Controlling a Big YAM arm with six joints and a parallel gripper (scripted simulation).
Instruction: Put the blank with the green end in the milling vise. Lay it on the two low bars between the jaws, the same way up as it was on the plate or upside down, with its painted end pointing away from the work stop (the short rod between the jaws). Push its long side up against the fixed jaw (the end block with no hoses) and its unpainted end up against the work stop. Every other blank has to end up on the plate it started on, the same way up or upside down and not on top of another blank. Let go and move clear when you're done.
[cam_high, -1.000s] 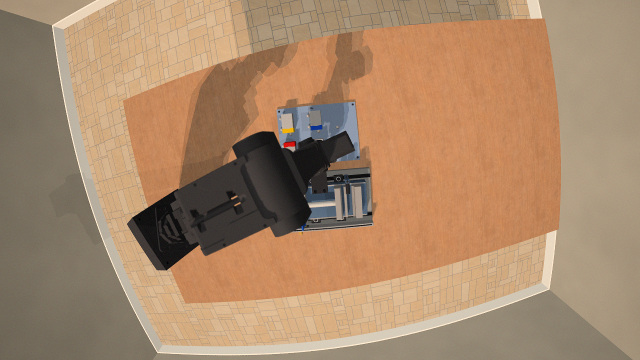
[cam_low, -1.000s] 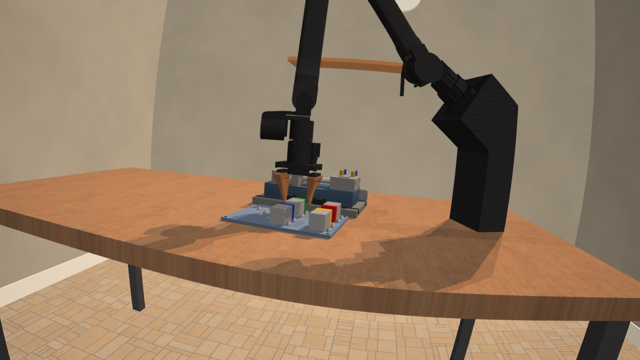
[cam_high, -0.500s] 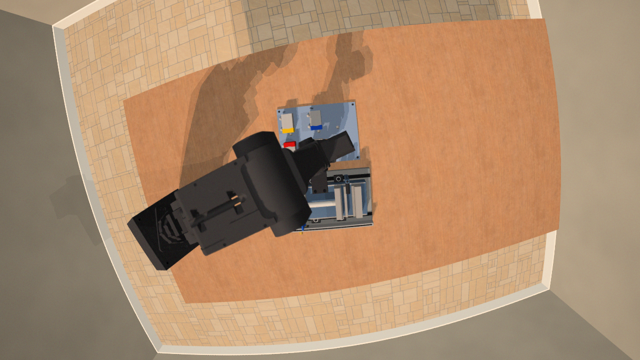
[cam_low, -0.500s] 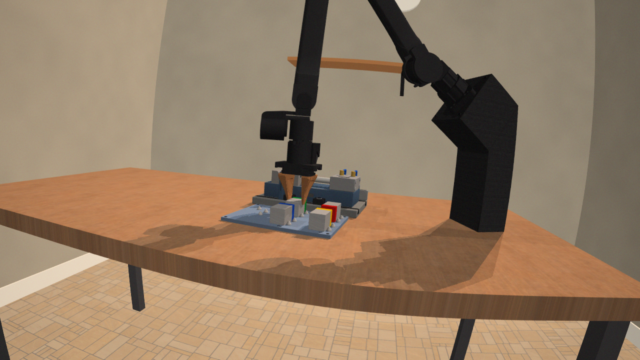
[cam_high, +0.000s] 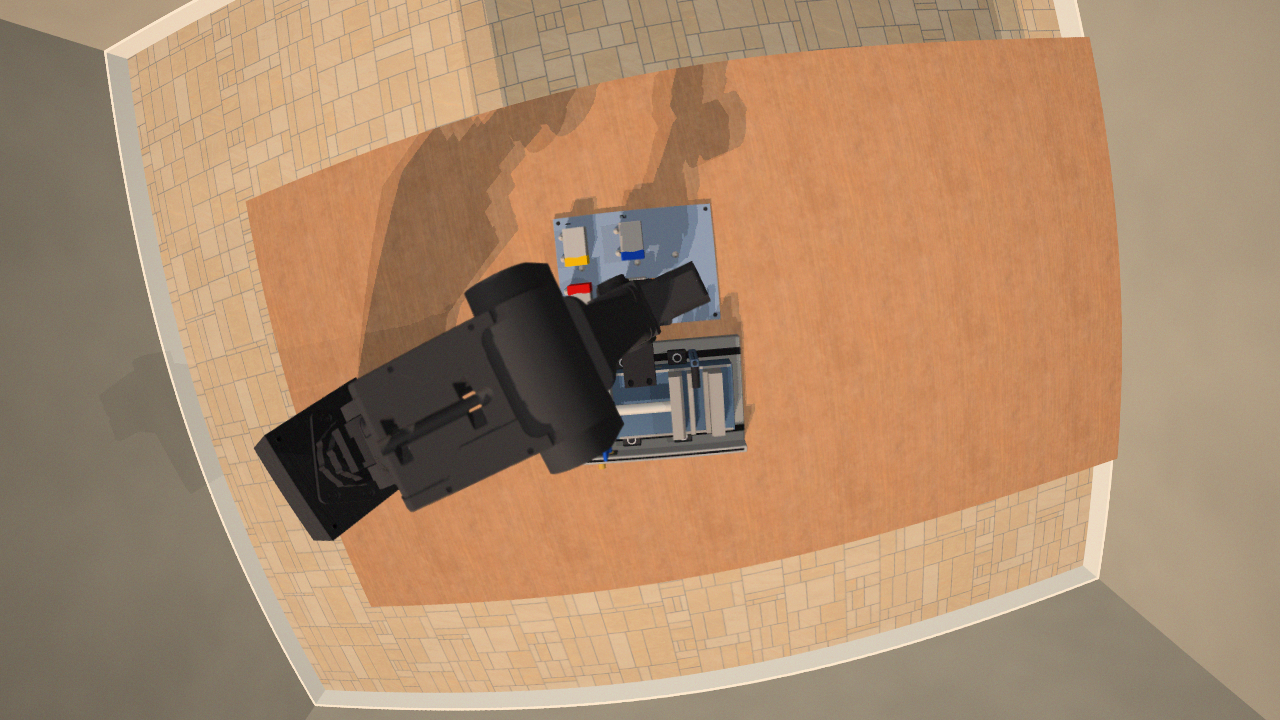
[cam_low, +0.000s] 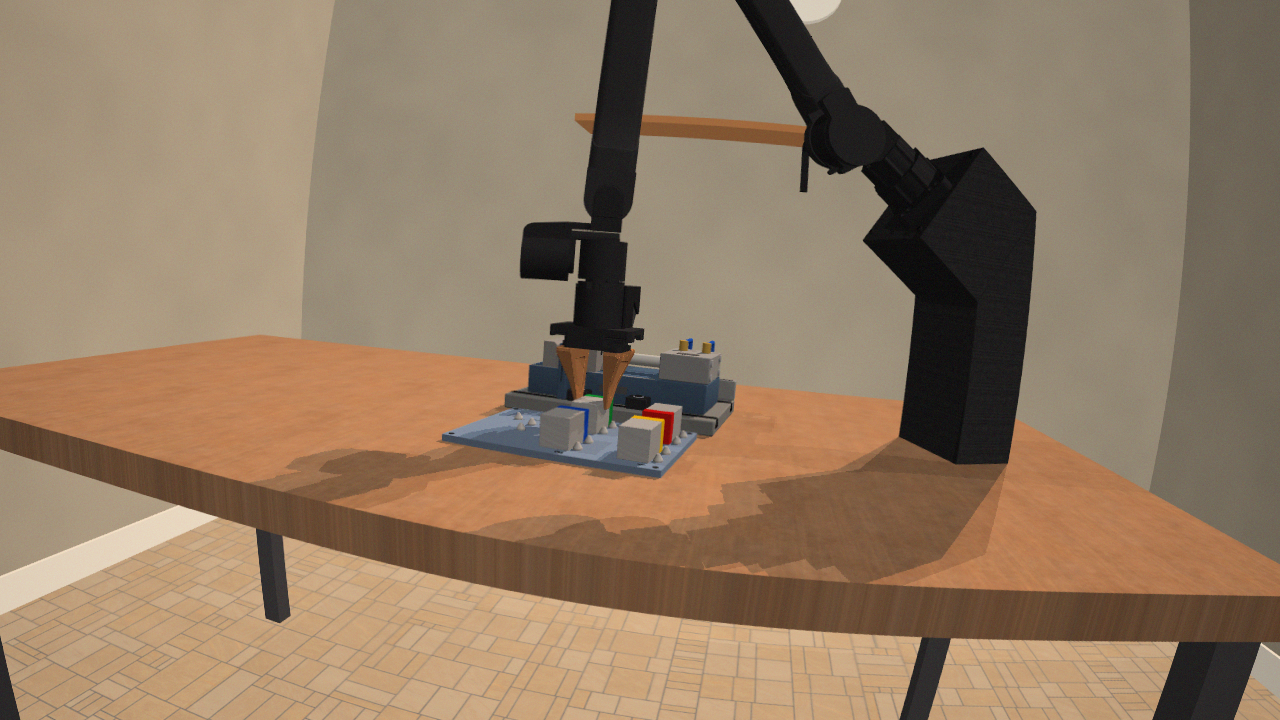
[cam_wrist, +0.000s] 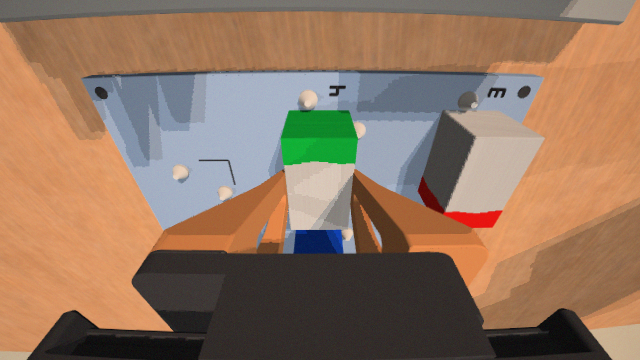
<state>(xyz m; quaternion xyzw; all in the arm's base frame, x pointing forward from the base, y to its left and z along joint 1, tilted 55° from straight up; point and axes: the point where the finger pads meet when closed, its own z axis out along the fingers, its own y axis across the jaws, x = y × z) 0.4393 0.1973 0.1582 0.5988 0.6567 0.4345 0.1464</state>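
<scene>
Now: the green-ended blank 20 mm below my hand. Round my hand: blue-ended blank 90 mm to the left, 30 mm behind, 20 mm below; then red-ended blank 80 mm behind, 30 mm to the right, 20 mm below; then blue pin plate 40 mm to the left, 40 mm below, 10 mm behind.
</scene>
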